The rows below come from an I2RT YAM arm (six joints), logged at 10 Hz.
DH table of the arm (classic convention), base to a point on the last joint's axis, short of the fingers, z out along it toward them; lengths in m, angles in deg. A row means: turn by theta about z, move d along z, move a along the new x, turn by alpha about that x. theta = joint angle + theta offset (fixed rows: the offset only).
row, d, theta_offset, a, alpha
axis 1, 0.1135, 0, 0.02, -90
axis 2, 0, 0, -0.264, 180
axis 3, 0, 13.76, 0.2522, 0
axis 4, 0, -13.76, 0.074, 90
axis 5, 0, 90, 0, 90
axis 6, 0.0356, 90, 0, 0
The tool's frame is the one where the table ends.
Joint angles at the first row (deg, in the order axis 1, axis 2, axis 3, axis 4, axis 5, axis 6):
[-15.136 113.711 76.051 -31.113 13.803 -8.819]
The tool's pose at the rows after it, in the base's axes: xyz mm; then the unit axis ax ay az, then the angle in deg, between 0 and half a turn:
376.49 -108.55 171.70 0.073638 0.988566 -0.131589 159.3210
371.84 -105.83 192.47 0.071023 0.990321 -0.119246 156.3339
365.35 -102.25 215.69 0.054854 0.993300 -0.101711 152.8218
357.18 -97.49 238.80 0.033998 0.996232 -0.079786 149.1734
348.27 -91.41 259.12 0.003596 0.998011 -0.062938 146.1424
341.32 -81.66 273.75 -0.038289 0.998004 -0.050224 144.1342
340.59 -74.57 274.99 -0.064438 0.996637 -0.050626 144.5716
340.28 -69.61 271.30 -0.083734 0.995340 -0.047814 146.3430
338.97 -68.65 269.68 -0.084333 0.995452 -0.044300 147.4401
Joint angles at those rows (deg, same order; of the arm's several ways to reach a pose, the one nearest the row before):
[-15.136 110.497 76.051 -32.097 10.480 -8.798]
[-15.114 107.153 76.051 -32.841 8.426 -8.863]
[-15.137 103.351 76.052 -33.606 5.322 -10.197]
[-15.114 99.461 76.053 -34.502 1.584 -11.661]
[-14.874 95.897 76.051 -35.595 -1.694 -13.934]
[-13.890 93.187 76.051 -36.773 -4.295 -16.885]
[-12.797 92.816 76.052 -37.583 -4.382 -18.786]
[-12.010 93.166 76.031 -39.026 -4.382 -20.294]
[-11.902 93.253 76.030 -40.097 -4.405 -20.295]

